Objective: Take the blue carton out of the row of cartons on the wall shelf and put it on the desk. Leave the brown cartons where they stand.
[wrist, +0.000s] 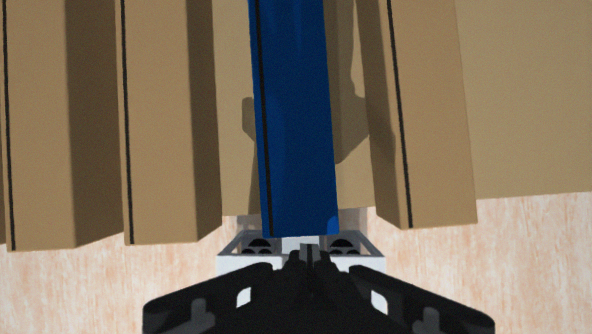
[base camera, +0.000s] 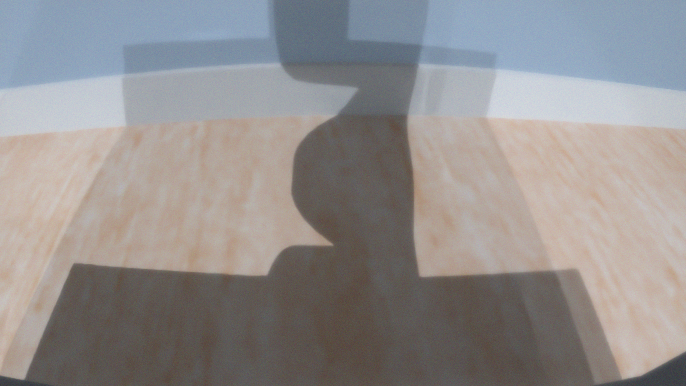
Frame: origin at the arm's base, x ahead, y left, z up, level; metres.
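Seen in the pictures: gripper, between the fingertips: (wrist: 308,256).
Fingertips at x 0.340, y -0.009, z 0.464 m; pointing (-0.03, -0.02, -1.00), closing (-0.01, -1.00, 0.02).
Note:
Offsets run from my fingertips to a thing's middle. Level surfaces: height alone.
The blue carton @(dy +0.015, dx +0.146, dz -0.032 m) (wrist: 297,125) stands in the row on the wall shelf @(dz -0.060 m) (wrist: 530,100) in the wrist view, with a thin black line along its left side. A brown carton @(dy +0.125, dx +0.139, dz -0.032 m) (wrist: 162,125) stands to its left and another brown carton @(dy -0.090, dx +0.153, dz -0.032 m) (wrist: 435,125) to its right, with a gap on each side of the blue one. My gripper (wrist: 308,256) is shut and empty, its fingertips at the near end of the blue carton, low in the view. Whether they touch it I cannot tell. The desk does not show in either view.
Another brown carton @(dy +0.227, dx +0.132, dz -0.032 m) (wrist: 40,125) stands farther left in the row, and the edge of one more shows at the far left. In the base camera view the wood-patterned floor @(dz -0.861 m) (base camera: 225,200) meets a white skirting (base camera: 60,107) and a blue wall (base camera: 75,40), with the robot's shadow across them.

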